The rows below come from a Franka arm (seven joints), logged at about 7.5 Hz.
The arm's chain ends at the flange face. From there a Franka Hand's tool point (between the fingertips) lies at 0.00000 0.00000 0.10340 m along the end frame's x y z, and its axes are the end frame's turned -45 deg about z.
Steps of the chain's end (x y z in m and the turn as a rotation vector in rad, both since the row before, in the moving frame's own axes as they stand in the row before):
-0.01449 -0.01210 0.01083 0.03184 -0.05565 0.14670
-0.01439 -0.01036 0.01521 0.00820 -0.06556 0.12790
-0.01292 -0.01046 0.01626 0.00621 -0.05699 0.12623
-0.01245 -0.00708 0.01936 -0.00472 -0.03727 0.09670
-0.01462 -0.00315 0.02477 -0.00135 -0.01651 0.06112
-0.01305 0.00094 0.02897 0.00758 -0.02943 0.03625
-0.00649 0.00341 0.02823 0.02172 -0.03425 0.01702
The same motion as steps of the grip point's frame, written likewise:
-0.00296 -0.02530 0.01062 0.06186 -0.01684 0.14670
-0.00668 -0.02314 0.01498 0.05216 -0.04056 0.12790
-0.00515 -0.02137 0.01609 0.04469 -0.03591 0.12623
-0.00675 -0.01633 0.01929 0.02302 -0.02969 0.09670
-0.00938 -0.01371 0.02476 0.01072 -0.01263 0.06112
-0.01144 -0.01130 0.02892 0.02617 -0.01545 0.03625
-0.00788 -0.00628 0.02814 0.03958 -0.00886 0.01702

